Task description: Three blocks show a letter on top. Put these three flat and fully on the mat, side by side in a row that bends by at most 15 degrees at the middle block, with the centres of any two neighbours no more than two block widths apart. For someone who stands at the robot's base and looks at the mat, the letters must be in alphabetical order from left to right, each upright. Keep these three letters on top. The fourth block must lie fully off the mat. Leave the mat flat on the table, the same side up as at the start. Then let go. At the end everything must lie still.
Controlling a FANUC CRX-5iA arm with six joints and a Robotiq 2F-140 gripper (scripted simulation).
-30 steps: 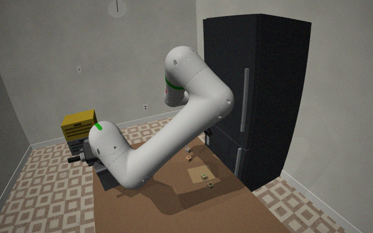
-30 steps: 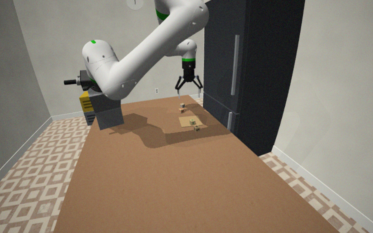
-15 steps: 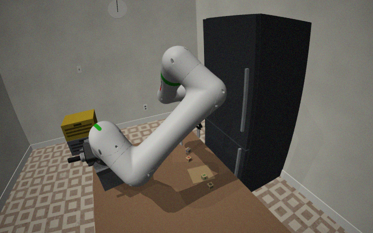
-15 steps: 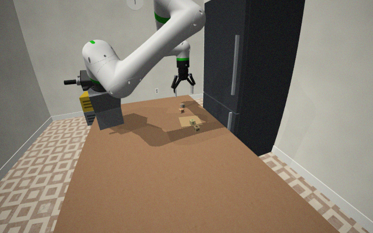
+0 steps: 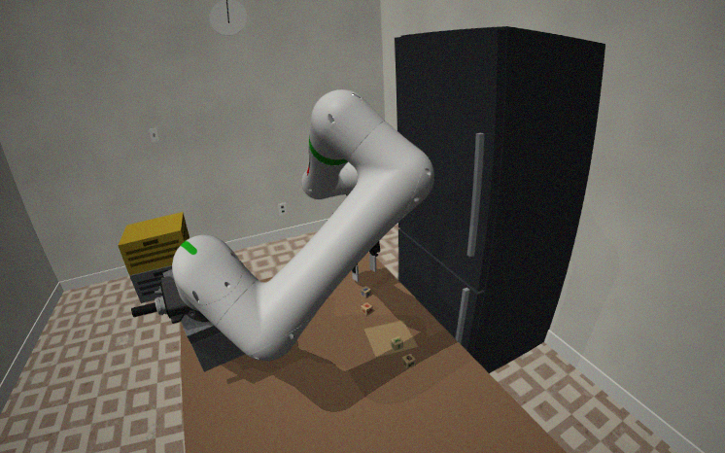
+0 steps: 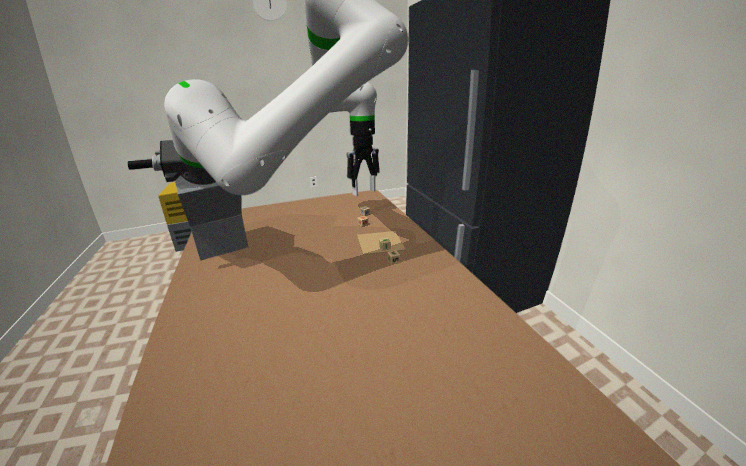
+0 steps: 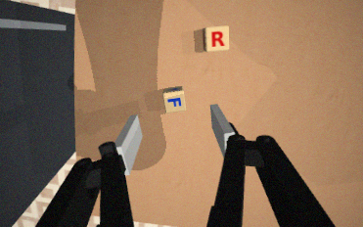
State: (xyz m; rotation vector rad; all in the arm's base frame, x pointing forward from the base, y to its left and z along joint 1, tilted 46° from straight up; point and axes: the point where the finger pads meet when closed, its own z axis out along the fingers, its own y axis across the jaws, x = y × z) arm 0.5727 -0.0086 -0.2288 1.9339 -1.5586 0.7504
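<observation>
The F block is 110 mm below my hand. Round my hand: R block: 110 mm below, 90 mm to the right, 50 mm behind; then tan mat: 250 mm to the right, 120 mm below, 60 mm behind; then X block: 290 mm to the right, 100 mm below, 70 mm behind.
</observation>
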